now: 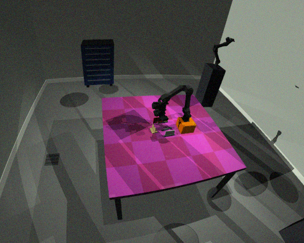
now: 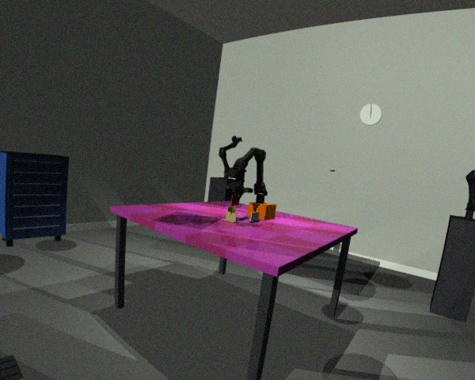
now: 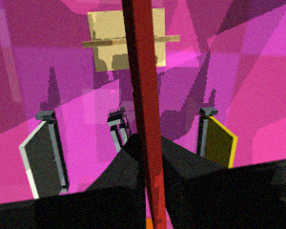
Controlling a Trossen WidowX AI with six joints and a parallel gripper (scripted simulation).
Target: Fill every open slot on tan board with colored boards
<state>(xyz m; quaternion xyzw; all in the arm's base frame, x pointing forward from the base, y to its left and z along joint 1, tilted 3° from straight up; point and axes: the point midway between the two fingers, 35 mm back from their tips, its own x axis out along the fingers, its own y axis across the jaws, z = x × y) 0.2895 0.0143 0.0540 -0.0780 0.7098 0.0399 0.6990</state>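
The tan board is 50 mm ahead of my gripper tip and 100 mm below it. From my gripper tip the other things lie so: yellow board (80 mm behind, 110 mm to the right, 100 mm below); then pale grey board (90 mm behind, 90 mm to the left, 100 mm below); then red board (30 mm ahead).
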